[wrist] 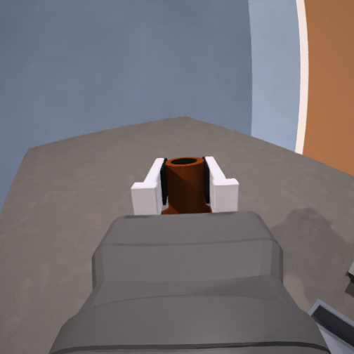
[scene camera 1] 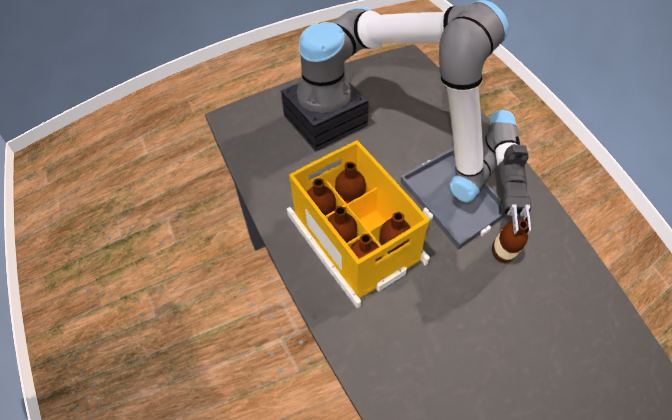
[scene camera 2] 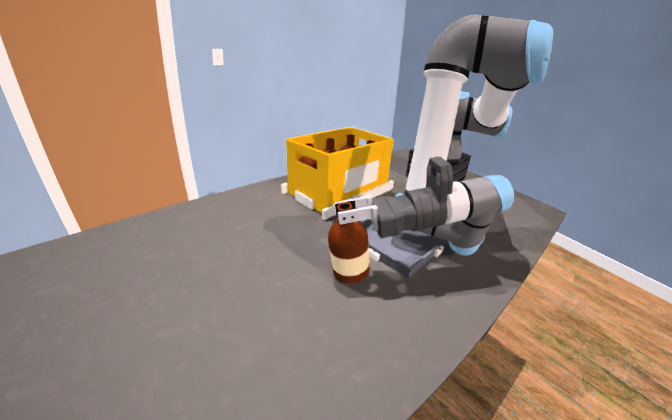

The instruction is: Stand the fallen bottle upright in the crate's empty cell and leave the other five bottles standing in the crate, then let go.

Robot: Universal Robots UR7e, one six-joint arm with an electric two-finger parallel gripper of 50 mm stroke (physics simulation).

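Pixels of known places: gripper, fingertip midpoint: point(scene camera 1: 522, 232) point(scene camera 2: 336, 213); arm's base, link origin: point(scene camera 1: 323, 94).
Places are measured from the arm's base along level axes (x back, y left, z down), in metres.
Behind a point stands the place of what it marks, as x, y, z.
The brown bottle with a cream label point(scene camera 1: 506, 248) @[-0.632, 0.213, 0.023] point(scene camera 2: 350, 250) @[-0.636, 0.278, 0.011] point(wrist: 185, 187) is upright, slightly tilted at most, its base at or just above the table top; a small gap cannot be ruled out. My gripper point(scene camera 1: 522, 229) @[-0.639, 0.237, -0.043] point(scene camera 2: 344, 212) @[-0.639, 0.237, -0.043] point(wrist: 184, 171) lies about level and is shut on its neck from the side. The yellow crate point(scene camera 1: 370, 276) @[-0.553, -0.116, 0.028] point(scene camera 2: 307, 184) @[-0.542, -0.052, 0.043] stands apart from it. Several brown bottles, among them one point(scene camera 1: 351, 185) @[-0.338, -0.067, -0.014] at the back and one point(scene camera 1: 395, 231) @[-0.496, -0.032, -0.020] at the near end, stand in it. The empty cell point(scene camera 1: 375, 216) @[-0.372, -0.016, 0.100] is the middle one in the tray-side row.
A grey tray point(scene camera 1: 440, 197) @[-0.386, 0.169, 0.103] point(scene camera 2: 400, 255) @[-0.476, 0.264, 0.103] lies between the crate and the held bottle, under the arm's wrist. White strips point(scene camera 1: 325, 257) @[-0.442, -0.178, 0.078] and blocks point(scene camera 1: 391, 279) @[-0.555, -0.062, 0.083] edge the crate's base. The arm's black base block point(scene camera 1: 325, 125) @[-0.098, -0.036, 0.023] stands behind the crate.
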